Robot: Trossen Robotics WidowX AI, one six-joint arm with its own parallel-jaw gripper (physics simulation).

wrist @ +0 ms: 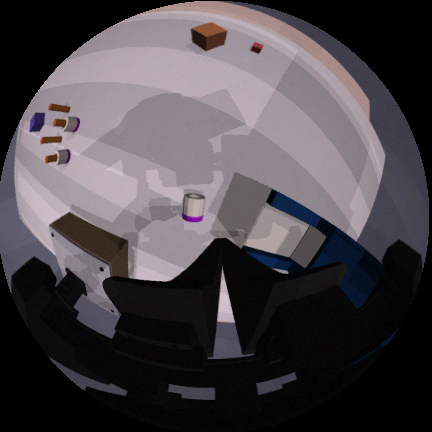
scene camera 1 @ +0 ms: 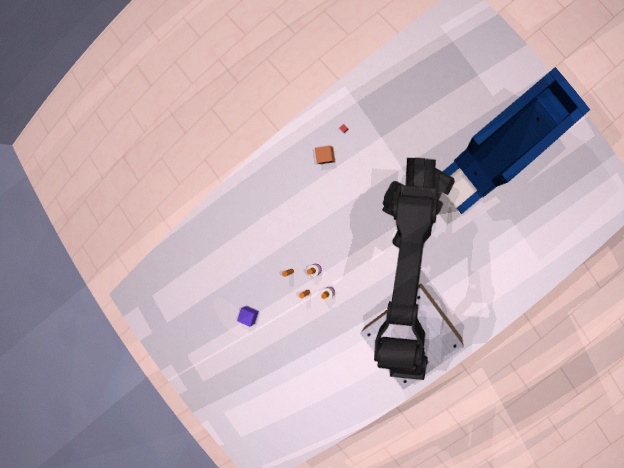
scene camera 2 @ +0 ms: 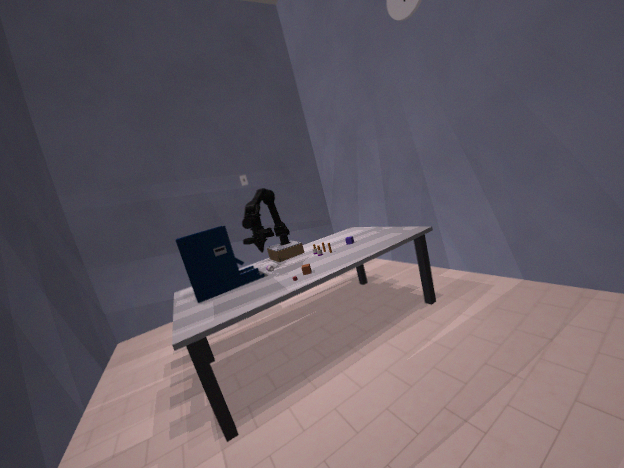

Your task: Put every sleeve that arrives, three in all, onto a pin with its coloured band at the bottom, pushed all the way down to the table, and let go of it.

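Observation:
My gripper (wrist: 220,243) (scene camera 2: 260,248) is shut and empty, its fingertips meeting above the table; in scene camera 1 they are hidden under the arm. A white-grey sleeve (wrist: 193,205) (scene camera 2: 270,268) with a purple band lies on its side on the table, apart from the fingertips, near the blue chute's low end. Two more sleeves, one (scene camera 1: 317,266) (wrist: 71,124) and another (scene camera 1: 329,290) (wrist: 63,157), stand around orange pins with their purple bands at the bottom. Beside them stand two bare orange pins, one (scene camera 1: 287,272) (wrist: 59,107) and another (scene camera 1: 304,293) (wrist: 51,140).
The blue chute (scene camera 1: 537,119) (scene camera 2: 205,266) has a pale slab (scene camera 1: 462,190) (wrist: 276,231) at its low end. The arm's base block (scene camera 1: 439,322) (wrist: 90,235) stands near the table edge. An orange-brown block (scene camera 1: 324,154) (wrist: 208,36), a small red cube (scene camera 1: 343,128) (wrist: 257,47) and a purple cube (scene camera 1: 247,316) (wrist: 37,122) lie on the table.

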